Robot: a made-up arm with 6 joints. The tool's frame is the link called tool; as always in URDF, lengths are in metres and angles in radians. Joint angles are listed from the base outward.
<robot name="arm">
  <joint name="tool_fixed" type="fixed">
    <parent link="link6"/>
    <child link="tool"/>
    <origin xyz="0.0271 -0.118 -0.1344"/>
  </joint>
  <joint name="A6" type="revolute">
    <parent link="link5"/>
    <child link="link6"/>
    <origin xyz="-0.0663 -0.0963 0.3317"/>
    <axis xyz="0 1 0"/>
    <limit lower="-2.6" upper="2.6"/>
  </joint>
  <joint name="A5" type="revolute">
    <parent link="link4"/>
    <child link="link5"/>
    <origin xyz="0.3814 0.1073 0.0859"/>
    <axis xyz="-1 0 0"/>
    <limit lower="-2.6" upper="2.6"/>
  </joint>
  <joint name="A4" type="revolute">
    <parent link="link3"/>
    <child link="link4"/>
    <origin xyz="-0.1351 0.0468 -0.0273"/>
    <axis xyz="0 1 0"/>
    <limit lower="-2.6" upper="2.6"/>
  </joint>
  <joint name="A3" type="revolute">
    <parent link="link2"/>
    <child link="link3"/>
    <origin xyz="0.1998 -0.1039 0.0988"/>
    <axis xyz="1 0 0"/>
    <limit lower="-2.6" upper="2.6"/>
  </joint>
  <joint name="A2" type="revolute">
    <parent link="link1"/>
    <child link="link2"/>
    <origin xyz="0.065 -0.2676 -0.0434"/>
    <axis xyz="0 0 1"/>
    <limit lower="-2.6" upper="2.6"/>
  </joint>
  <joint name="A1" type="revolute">
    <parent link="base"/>
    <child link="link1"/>
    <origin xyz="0 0 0.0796"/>
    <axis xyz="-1 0 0"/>
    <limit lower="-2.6" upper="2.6"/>
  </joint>
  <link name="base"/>
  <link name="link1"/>
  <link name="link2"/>
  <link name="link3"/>
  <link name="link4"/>
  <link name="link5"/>
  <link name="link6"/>
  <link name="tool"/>
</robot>
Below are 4 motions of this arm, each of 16 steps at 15 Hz.
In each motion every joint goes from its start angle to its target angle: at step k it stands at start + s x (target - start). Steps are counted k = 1, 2, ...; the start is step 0. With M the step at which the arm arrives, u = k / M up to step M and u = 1 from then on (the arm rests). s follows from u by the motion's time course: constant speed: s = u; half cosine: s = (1 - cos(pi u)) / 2; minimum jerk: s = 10 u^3 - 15 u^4 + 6 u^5.
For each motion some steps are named. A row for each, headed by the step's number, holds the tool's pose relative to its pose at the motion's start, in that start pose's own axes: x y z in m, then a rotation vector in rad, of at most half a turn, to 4 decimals.
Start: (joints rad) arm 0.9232 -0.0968 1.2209 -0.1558 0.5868 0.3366
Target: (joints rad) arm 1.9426 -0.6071 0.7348 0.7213 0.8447 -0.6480
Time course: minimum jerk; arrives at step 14
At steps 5, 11, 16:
5: 0.0245 0.2247 0.0811 -0.4328 -0.1738 -0.0418
11: 0.1741 0.6816 -0.0189 -1.5408 -0.4238 0.0330
16: 0.1911 0.7029 -0.0377 -1.6381 -0.4271 0.0485

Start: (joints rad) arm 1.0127 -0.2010 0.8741 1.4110 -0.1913 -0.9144
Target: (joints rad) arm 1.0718 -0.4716 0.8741 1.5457 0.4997 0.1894
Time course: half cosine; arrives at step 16
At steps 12, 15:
12: -0.0684 0.0880 0.1353 -0.4586 0.8586 0.1385
15: -0.0798 0.1056 0.1619 -0.5495 0.9916 0.1195

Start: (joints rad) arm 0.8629 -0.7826 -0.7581 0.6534 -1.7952 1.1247
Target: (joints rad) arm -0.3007 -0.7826 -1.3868 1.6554 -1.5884 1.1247
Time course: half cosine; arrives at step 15
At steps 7, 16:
7: 0.0491 -0.2140 -0.0949 0.5302 0.1341 -0.5341
16: 0.0797 -0.3200 -0.2650 0.9406 0.3721 -1.2905

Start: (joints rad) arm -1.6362 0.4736 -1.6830 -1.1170 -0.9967 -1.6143
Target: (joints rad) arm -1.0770 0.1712 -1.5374 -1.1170 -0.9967 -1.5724
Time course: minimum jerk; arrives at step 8
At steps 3, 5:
3: -0.0229 -0.0300 -0.0331 0.0006 0.1549 -0.0208
5: -0.0646 -0.0718 -0.0835 -0.0027 0.4075 -0.0204

